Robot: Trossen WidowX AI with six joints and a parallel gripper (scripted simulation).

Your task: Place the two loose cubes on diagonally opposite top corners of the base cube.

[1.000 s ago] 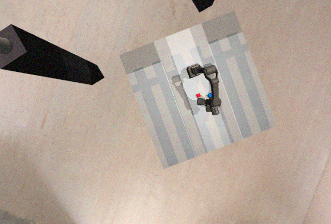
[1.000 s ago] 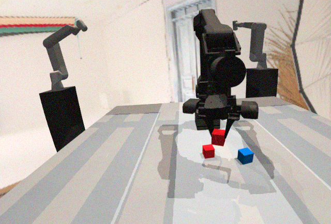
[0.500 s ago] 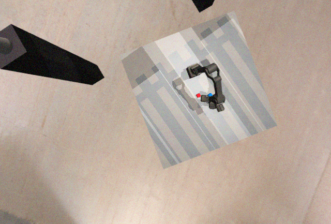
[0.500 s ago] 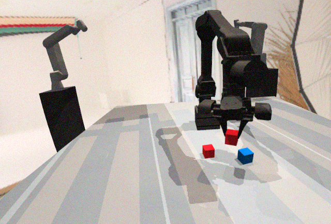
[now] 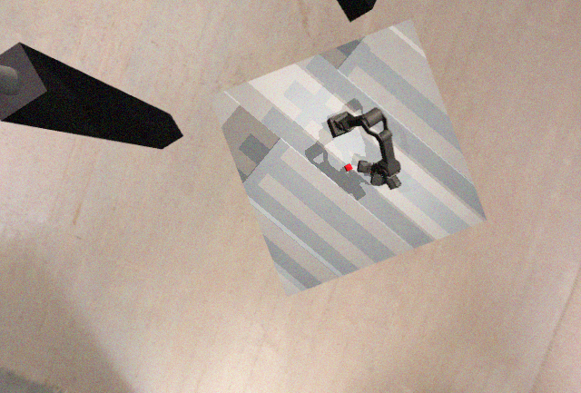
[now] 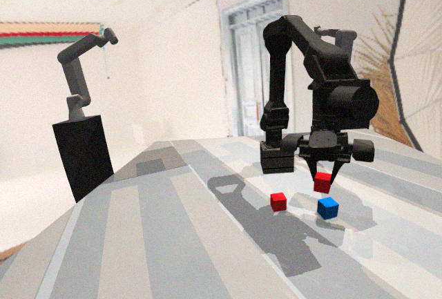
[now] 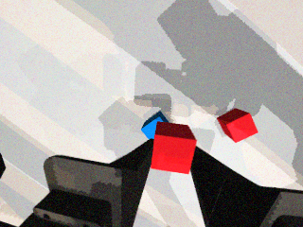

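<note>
My gripper tip is 7 cm above the blue base cube and 2 cm to the right of it.
</note>
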